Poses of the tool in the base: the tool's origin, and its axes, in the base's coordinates. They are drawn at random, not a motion.
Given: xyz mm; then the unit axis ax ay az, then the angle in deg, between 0 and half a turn.
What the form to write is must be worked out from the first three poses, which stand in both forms.
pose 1, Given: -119.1, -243.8, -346.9, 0.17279, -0.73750, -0.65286, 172.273
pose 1, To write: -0.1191, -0.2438, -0.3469, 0.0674, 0.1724, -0.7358, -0.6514
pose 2, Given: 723.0, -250.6, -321.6, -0.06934, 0.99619, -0.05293, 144.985
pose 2, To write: 0.7230, -0.2506, -0.3216, 0.3008, -0.0661, 0.9500, -0.0505
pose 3, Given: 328.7, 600.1, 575.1, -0.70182, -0.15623, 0.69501, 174.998
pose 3, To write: 0.3287, 0.6001, 0.5751, 0.0436, -0.7012, -0.1561, 0.6943
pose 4, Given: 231.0, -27.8, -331.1, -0.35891, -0.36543, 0.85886, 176.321
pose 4, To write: 0.2310, -0.0278, -0.3311, 0.0321, -0.3587, -0.3652, 0.8584
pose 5, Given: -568.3, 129.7, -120.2, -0.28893, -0.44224, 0.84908, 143.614
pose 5, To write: -0.5683, 0.1297, -0.1202, 0.3122, -0.2745, -0.4201, 0.8066
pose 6, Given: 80.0, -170.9, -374.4, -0.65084, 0.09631, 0.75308, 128.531
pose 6, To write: 0.0800, -0.1709, -0.3744, 0.4342, -0.5863, 0.0868, 0.6784
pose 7, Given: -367.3, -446.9, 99.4, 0.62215, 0.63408, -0.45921, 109.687
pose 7, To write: -0.3673, -0.4469, 0.0994, 0.5758, 0.5087, 0.5184, -0.3754
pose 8, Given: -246.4, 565.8, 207.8, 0.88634, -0.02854, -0.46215, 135.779
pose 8, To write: -0.2464, 0.5658, 0.2078, 0.3764, 0.8212, -0.0264, -0.4282
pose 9, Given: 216.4, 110.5, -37.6, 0.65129, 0.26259, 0.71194, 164.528
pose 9, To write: 0.2164, 0.1105, -0.0376, 0.1346, 0.6454, 0.2602, 0.7055
